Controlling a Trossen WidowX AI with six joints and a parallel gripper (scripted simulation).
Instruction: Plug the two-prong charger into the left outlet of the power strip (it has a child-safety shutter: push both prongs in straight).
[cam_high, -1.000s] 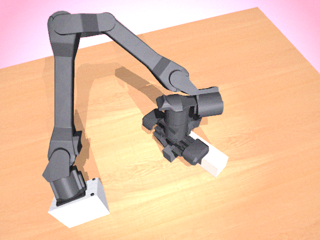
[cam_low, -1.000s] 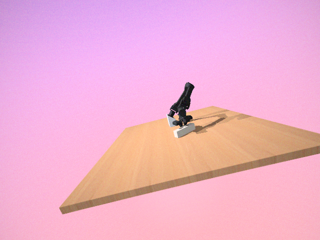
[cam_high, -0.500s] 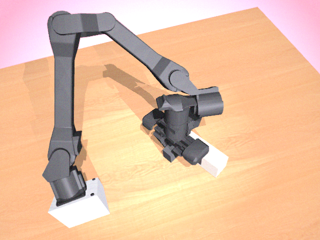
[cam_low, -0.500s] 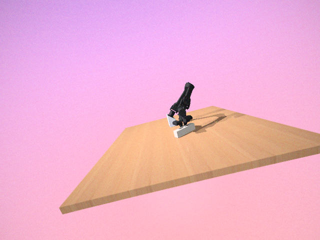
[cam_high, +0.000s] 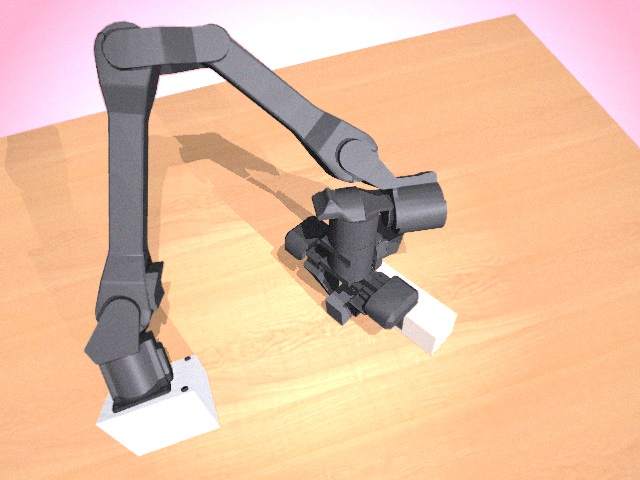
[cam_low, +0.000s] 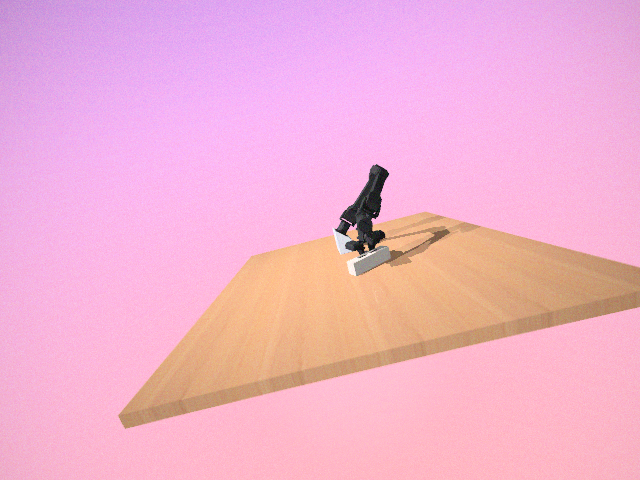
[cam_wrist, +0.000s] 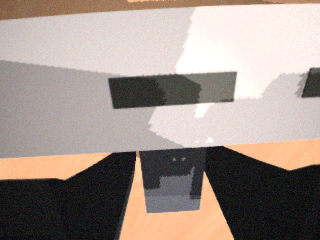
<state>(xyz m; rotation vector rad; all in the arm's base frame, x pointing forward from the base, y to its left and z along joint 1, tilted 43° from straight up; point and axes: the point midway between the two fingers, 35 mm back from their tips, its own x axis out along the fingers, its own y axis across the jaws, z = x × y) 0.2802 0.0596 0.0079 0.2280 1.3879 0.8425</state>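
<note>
The grey charger is 20 mm ahead of my gripper tip, 10 mm to the left of it and 10 mm above it.
</note>
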